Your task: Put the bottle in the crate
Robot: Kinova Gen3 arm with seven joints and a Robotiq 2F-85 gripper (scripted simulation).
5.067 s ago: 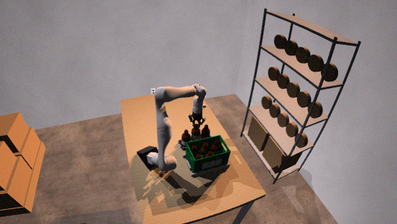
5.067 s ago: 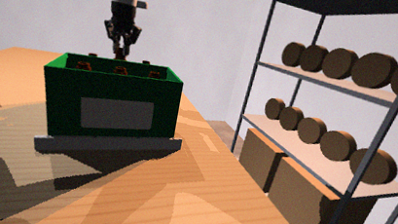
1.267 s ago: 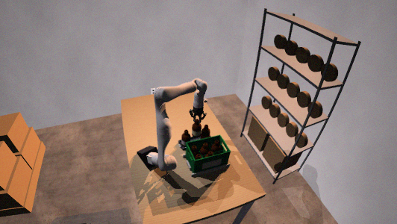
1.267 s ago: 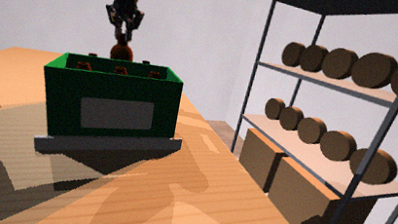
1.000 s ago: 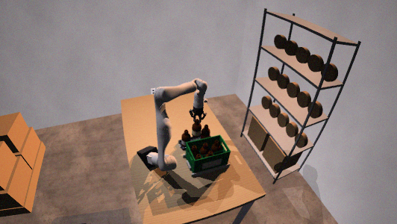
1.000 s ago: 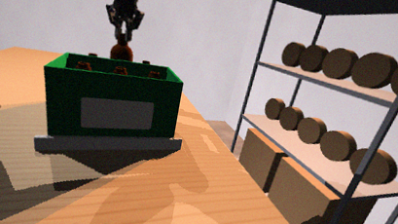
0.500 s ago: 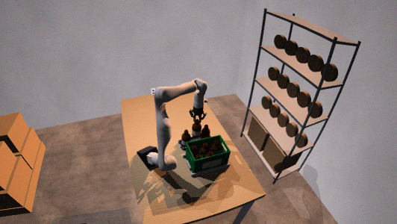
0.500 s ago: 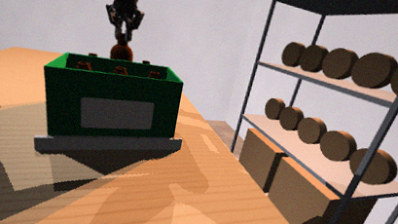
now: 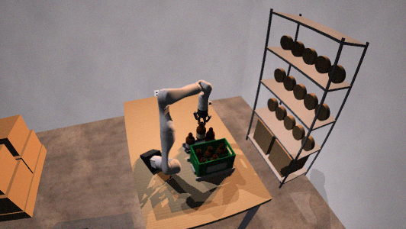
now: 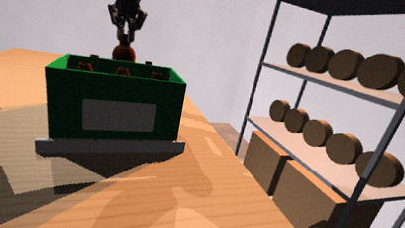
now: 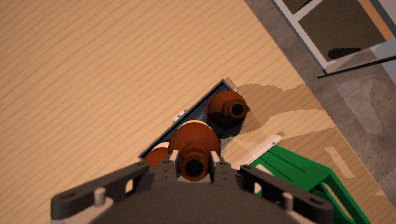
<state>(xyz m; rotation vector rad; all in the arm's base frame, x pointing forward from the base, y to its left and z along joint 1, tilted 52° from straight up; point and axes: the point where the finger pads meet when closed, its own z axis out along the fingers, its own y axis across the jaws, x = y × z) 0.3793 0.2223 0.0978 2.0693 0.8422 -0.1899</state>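
Now: hand 7 cm above the brown bottle. The rest, counted from my hand: green crate 4 cm behind, 23 cm to the right, 15 cm below; then dark tray 22 cm below.
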